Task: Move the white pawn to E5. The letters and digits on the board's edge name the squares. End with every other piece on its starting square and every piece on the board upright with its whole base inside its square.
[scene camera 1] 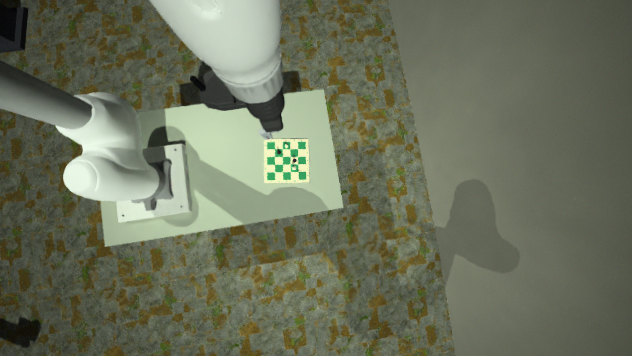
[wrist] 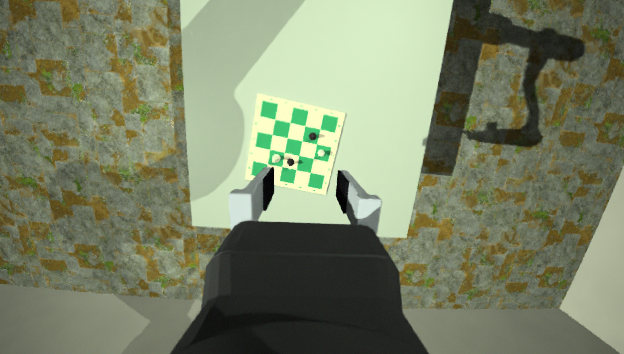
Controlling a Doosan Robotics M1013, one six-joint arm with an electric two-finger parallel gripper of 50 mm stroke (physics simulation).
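Pixels of known places: gripper, fingertip midpoint: (scene camera 1: 267,128) (wrist: 305,181); arm's base at its link origin: (scene camera 1: 152,181).
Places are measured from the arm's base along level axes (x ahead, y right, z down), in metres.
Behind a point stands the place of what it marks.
The small green and cream board (scene camera 1: 294,181) {x 0.651, y 0.068, z 0.023 m} (wrist: 280,102) {x 0.520, y 0.004, z 0.023 m} lies on the pale mat. One white piece (scene camera 1: 286,146) {x 0.631, y -0.106, z 0.010 m} (wrist: 321,153) {x 0.628, y -0.109, z -0.007 m} stands on a green square in an edge row. Another white piece (scene camera 1: 294,168) {x 0.659, y 0.008, z -0.006 m} (wrist: 276,158) {x 0.653, y -0.001, z -0.007 m} stands on a green square, beside a black piece (scene camera 1: 294,160) {x 0.663, y -0.031, z -0.006 m} (wrist: 290,162) {x 0.659, y -0.036, z -0.006 m} on a cream square. A second black piece (scene camera 1: 279,151) {x 0.595, y -0.083, z 0.001 m} (wrist: 312,136) {x 0.590, y -0.082, z -0.007 m} stands on a green square. The pieces look upright. They are too small to tell which white one is the pawn, and the edge labels are unreadable. My gripper (scene camera 1: 267,134) {x 0.609, y -0.067, z -0.349 m} (wrist: 305,181) {x 0.609, y -0.067, z -0.349 m} is open and empty, above and near one board edge.
The pale mat (scene camera 1: 225,150) {x 0.330, y -0.120, z 0.029 m} (wrist: 390,100) {x 0.478, y -0.267, z 0.029 m} lies on a patterned stone-like surface. The arm's base plate (scene camera 1: 181,200) {x 0.126, y 0.101, z 0.000 m} stands on the mat, left of the board in the scene view. The arm's large white links hang over the scene view's upper part. A dark box (scene camera 1: 20,30) is at upper left.
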